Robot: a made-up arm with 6 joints.
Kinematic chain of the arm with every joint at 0, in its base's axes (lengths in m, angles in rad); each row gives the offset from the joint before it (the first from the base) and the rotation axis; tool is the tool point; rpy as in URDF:
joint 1: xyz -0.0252 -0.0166 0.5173 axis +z
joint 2: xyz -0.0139 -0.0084 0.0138 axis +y
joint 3: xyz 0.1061 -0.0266 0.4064 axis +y
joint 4: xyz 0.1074 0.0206 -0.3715 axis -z
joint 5: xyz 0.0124 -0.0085 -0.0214 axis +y
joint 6: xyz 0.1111 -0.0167 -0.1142 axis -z
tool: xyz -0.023 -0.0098 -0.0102 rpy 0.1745 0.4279 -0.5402
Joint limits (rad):
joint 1: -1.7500..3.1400
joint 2: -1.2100..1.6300
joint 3: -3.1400..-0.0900
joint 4: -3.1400..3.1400
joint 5: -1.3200..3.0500
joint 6: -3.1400..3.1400
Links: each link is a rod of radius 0.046 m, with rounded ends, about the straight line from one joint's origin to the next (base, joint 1, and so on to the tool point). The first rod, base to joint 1, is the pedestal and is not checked.
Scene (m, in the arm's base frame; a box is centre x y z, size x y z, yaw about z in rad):
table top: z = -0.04
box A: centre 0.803 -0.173 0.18 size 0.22 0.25 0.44 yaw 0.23
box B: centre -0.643 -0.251 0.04 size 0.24 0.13 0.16 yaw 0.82
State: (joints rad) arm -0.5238 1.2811 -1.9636 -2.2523 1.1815 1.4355
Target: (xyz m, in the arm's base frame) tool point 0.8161 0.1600 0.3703
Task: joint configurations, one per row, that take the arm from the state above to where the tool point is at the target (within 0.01 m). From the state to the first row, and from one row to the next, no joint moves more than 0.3 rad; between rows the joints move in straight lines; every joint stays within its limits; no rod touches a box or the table.
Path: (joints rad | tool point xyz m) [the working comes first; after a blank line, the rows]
Joints at the target: 0.2697 0.9980 -1.7518 -2.2575 1.1021 1.4163
Straight joint move there: touches box A.

1: -0.5572 1.1648 -2.2577 -2.3906 1.1570 1.6371 | 0.7510 -0.5642 0.4825
2: -0.5906 1.0484 -2.5518 -2.5289 1.1325 1.8387 | 0.7332 -0.5797 0.7572
3: -0.6240 0.9321 -2.8459 -2.6672 1.1081 2.0404 | 0.6371 -0.5382 1.0149
4: -0.6574 0.8157 -3.1400 -2.8055 1.0836 2.2420 | 0.4794 -0.4406 1.2200
5: -0.4769 0.8282 -2.8877 -2.7006 1.1119 2.0140 | 0.6427 -0.4015 1.1197
6: -0.2964 0.8407 -2.6354 -2.5956 1.1402 1.7859 | 0.7781 -0.3069 0.9952
7: -0.1159 0.8532 -2.3830 -2.4907 1.1685 1.5579 | 0.8656 -0.1711 0.8549
8: 0.0646 0.8656 -2.1307 -2.3858 1.1969 1.3299 | 0.8926 -0.0148 0.7081
9: 0.1671 0.9318 -1.9412 -2.3216 1.1495 1.3731 | 0.8790 0.0789 0.5342
10: 0.2697 0.9980 -1.7518 -2.2575 1.1021 1.4163 | 0.8161 0.1600 0.3703

